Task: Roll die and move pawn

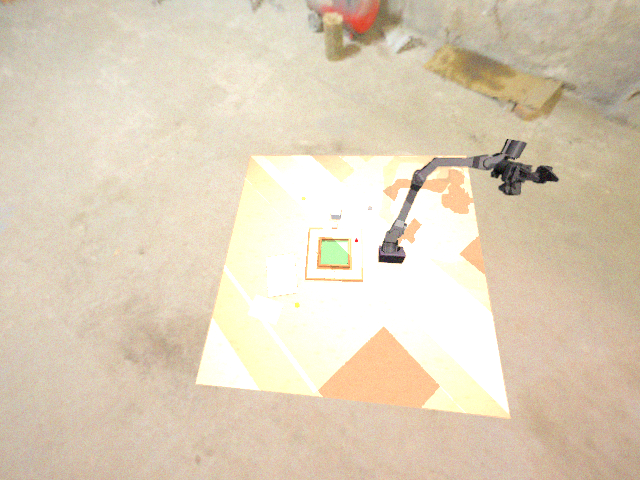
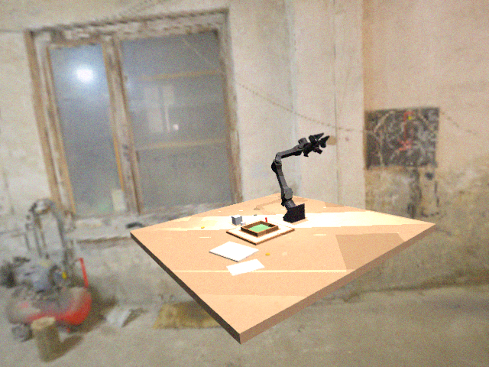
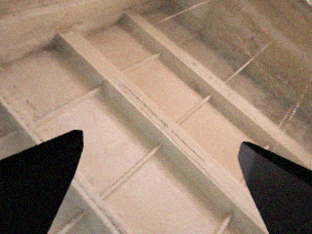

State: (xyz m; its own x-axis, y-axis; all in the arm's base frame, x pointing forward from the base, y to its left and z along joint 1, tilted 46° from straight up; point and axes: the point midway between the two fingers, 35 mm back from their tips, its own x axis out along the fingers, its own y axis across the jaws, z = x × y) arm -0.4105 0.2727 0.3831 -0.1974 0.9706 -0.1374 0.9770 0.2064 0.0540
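The white die is 740 mm ahead of my gripper tip, 130 mm to the right of it and 490 mm below it. Round my gripper tip: grey-blue cube 720 mm ahead, 200 mm to the right, 470 mm below; then red pawn 630 mm ahead, 30 mm to the right, 470 mm below; then green dice tray 740 mm ahead, 30 mm to the left, 490 mm below.
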